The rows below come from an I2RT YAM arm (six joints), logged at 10 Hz.
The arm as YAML. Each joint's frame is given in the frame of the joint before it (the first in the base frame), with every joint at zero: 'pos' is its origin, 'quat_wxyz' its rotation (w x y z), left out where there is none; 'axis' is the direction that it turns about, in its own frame. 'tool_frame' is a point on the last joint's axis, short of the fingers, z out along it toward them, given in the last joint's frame.
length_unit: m
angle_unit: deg
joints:
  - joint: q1
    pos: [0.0, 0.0, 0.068]
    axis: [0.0, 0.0, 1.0]
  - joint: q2
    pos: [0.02, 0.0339, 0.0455]
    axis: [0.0, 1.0, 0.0]
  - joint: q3
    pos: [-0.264, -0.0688, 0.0]
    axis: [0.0, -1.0, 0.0]
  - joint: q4
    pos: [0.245, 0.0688, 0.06]
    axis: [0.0, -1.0, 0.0]
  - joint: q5
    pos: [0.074, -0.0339, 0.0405]
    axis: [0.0, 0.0, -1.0]
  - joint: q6
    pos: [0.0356, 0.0, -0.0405]
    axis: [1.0, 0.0, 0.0]
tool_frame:
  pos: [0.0, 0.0, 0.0]
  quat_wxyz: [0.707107, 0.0, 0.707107, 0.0]
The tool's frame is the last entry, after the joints.
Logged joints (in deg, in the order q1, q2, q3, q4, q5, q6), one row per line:
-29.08 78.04 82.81 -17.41 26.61 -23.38
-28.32 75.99 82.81 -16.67 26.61 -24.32
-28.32 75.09 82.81 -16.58 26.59 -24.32
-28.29 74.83 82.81 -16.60 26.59 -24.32
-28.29 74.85 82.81 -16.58 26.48 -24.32
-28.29 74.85 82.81 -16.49 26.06 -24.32
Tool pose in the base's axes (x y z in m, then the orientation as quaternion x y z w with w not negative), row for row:
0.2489 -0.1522 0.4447 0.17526 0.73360 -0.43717 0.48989
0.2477 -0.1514 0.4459 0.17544 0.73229 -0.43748 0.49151
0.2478 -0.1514 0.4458 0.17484 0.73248 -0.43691 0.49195
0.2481 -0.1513 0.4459 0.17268 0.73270 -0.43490 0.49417
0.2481 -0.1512 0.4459 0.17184 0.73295 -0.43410 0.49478
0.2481 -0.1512 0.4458 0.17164 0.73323 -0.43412 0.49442
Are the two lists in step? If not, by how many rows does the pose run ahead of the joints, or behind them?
The pose runs 2 rows ahead of the joints: the pose in row i belongs to the joints in row i + 2.
